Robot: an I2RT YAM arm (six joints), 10 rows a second.
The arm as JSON. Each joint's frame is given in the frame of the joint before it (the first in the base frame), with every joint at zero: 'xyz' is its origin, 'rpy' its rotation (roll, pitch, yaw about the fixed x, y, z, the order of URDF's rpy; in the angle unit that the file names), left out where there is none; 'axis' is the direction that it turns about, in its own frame. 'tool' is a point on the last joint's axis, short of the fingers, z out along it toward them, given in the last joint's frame.
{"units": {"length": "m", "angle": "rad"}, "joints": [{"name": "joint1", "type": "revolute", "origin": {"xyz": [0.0, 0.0, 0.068]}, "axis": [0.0, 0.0, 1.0]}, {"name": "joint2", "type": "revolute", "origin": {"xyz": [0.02, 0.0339, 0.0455]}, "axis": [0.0, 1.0, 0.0]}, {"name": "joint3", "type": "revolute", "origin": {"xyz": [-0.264, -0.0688, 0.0]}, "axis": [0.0, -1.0, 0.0]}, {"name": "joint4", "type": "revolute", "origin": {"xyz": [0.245, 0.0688, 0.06]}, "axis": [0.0, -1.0, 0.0]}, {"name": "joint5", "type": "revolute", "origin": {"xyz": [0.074, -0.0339, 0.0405]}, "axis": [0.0, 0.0, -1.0]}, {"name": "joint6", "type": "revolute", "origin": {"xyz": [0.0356, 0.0, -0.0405]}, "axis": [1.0, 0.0, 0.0]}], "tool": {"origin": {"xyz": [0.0, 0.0, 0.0], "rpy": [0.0, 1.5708, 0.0]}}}
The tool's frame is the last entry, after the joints.
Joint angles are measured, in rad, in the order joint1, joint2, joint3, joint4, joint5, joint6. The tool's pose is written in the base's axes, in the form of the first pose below.
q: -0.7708, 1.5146, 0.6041, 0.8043, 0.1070, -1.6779
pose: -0.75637, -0.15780, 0.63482, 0.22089; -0.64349, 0.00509, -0.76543, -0.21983; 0.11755, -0.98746, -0.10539, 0.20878; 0, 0, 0, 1
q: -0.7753, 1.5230, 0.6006, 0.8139, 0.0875, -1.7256
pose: -0.73830, -0.19349, 0.64613, 0.22065; -0.65458, -0.02544, -0.75557, -0.22059; 0.16263, -0.98077, -0.10787, 0.20630; 0, 0, 0, 1
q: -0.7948, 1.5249, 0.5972, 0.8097, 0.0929, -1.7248
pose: -0.75335, -0.20039, 0.62635, 0.21583; -0.63707, -0.01386, -0.77068, -0.22464; 0.16312, -0.97962, -0.11722, 0.20426; 0, 0, 0, 1
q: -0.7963, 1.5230, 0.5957, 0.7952, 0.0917, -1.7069
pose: -0.75559, -0.19645, 0.62489, 0.21509; -0.63847, 0.00759, -0.76961, -0.22449; 0.14645, -0.98048, -0.13116, 0.20278; 0, 0, 0, 1
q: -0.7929, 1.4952, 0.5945, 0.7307, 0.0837, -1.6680
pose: -0.75258, -0.19268, 0.62968, 0.21343; -0.64930, 0.05778, -0.75834, -0.22090; 0.10973, -0.97956, -0.16859, 0.20347; 0, 0, 0, 1
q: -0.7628, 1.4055, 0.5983, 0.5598, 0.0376, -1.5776
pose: -0.71559, -0.18190, 0.67442, 0.21274; -0.69834, 0.16445, -0.69661, -0.20519; 0.01580, -0.96947, -0.24471, 0.21158; 0, 0, 0, 1
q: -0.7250, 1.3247, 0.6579, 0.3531, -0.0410, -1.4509
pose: -0.65648, -0.15355, 0.73855, 0.21769; -0.74369, 0.29571, -0.59957, -0.19091; -0.12633, -0.94286, -0.30832, 0.23136; 0, 0, 0, 1
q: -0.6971, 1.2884, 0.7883, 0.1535, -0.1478, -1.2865
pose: -0.58063, -0.10168, 0.80779, 0.22795; -0.75209, 0.44698, -0.48433, -0.18403; -0.31182, -0.88875, -0.33600, 0.26511; 0, 0, 0, 1
